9 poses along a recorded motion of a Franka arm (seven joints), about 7.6 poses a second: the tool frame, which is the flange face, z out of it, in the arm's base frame.
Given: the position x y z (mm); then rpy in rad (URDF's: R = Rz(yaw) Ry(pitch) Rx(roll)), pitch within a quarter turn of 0, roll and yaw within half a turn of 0.
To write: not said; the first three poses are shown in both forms.
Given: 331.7, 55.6, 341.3, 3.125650, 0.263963, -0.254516
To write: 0.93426, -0.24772, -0.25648, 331.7; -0.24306, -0.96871, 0.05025, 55.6; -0.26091, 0.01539, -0.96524, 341.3; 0, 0, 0, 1
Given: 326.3, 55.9, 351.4, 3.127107, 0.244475, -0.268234
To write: 0.93557, -0.26162, -0.23721, 326.3; -0.25715, -0.96507, 0.05018, 55.9; -0.24205, 0.01405, -0.97016, 351.4; 0, 0, 0, 1
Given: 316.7, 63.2, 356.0, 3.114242, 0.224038, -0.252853
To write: 0.94401, -0.24419, -0.22187, 316.7; -0.24392, -0.96936, 0.02908, 63.2; -0.22217, 0.02666, -0.97464, 356.0; 0, 0, 0, 1
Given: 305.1, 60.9, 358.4, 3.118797, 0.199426, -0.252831
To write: 0.94902, -0.24571, -0.19746, 305.1; -0.24519, -0.96909, 0.02747, 60.9; -0.19811, 0.02234, -0.97993, 358.4; 0, 0, 0, 1
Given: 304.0, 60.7, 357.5, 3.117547, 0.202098, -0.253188
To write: 0.94842, -0.24575, -0.20029, 304.0; -0.24539, -0.96905, 0.02699, 60.7; -0.20073, 0.02355, -0.97936, 357.5; 0, 0, 0, 1
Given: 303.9, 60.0, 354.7, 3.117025, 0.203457, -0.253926
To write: 0.94797, -0.24633, -0.20169, 303.9; -0.24602, -0.96889, 0.02696, 60.0; -0.20206, 0.02406, -0.97908, 354.7; 0, 0, 0, 1
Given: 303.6, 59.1, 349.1, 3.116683, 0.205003, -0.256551
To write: 0.94702, -0.24876, -0.20317, 303.6; -0.24843, -0.96826, 0.02755, 59.1; -0.20357, 0.02439, -0.97876, 349.1; 0, 0, 0, 1
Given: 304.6, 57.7, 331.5, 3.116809, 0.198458, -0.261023
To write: 0.94716, -0.25327, -0.19682, 304.6; -0.25300, -0.96709, 0.02692, 57.7; -0.19716, 0.02429, -0.98007, 331.5; 0, 0, 0, 1
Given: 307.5, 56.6, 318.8, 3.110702, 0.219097, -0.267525
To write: 0.94137, -0.25775, -0.21768, 307.5; -0.25803, -0.96574, 0.02764, 56.6; -0.21735, 0.03015, -0.97563, 318.8; 0, 0, 0, 1
